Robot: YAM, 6 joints.
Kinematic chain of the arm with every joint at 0, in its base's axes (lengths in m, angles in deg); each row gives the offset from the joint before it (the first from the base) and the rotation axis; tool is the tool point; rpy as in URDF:
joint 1: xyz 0 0 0.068 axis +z
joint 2: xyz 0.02 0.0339 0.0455 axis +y
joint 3: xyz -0.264 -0.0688 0 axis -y
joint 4: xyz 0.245 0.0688 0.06 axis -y
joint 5: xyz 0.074 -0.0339 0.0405 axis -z
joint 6: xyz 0.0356 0 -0.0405 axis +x
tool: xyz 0 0 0 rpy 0 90 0
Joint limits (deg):
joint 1: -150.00..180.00
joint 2: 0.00..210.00
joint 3: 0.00..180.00
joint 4: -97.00..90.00
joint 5: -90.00..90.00
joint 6: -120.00..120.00
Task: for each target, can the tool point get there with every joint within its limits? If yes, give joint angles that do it. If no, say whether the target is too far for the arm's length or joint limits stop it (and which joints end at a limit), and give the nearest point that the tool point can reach.
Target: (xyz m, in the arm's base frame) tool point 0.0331 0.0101 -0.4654
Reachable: no: joint limits stop it (at a limit: joint 2) | nearest point 0.0883 0.0269 -0.3448 | short by 0.134 m
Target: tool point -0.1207 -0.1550 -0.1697
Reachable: yes | joints -121.54 167.79 43.96 35.95 37.76 -69.35
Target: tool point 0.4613 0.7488 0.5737
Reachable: no: too far | nearest point 0.2999 0.4868 0.4089 | short by 0.349 m
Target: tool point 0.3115 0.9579 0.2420
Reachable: no: too far | nearest point 0.1981 0.6092 0.1943 | short by 0.370 m
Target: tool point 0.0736 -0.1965 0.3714
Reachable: yes | joints -64.01 52.13 43.26 24.58 34.15 -38.69
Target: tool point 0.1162 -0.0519 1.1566
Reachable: no: too far | nearest point 0.0767 -0.0343 0.7361 | short by 0.423 m
